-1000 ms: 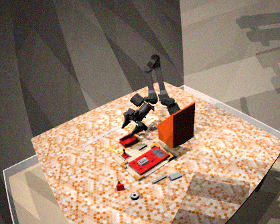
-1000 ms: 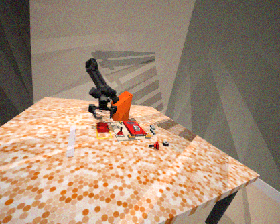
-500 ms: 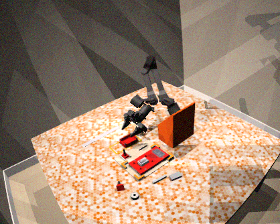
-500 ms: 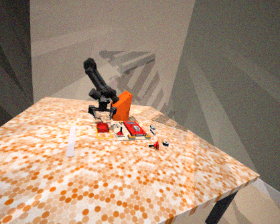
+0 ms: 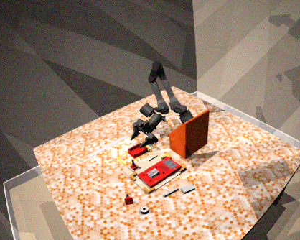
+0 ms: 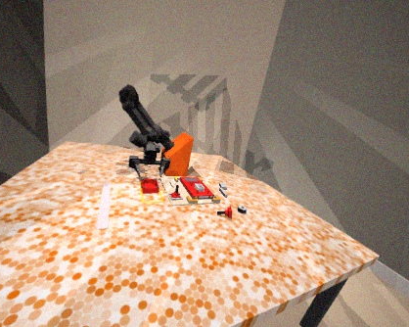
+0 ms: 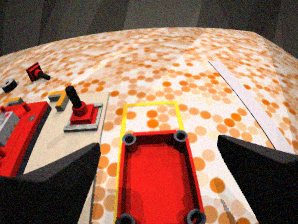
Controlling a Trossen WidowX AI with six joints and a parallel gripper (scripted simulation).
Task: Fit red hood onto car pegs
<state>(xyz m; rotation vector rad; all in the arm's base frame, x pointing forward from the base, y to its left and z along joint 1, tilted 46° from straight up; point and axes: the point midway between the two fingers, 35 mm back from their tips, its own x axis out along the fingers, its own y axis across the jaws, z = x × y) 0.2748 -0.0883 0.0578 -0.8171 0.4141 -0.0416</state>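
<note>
The red hood is 5 cm below my gripper tip and 1 cm behind it. Round my gripper tip: grey engine block: 24 cm to the left, 4 cm below, 2 cm ahead; then dark wheel: 40 cm to the left, 16 cm ahead, 5 cm below; then white strip: 15 cm to the right, 12 cm ahead, 6 cm below.
</note>
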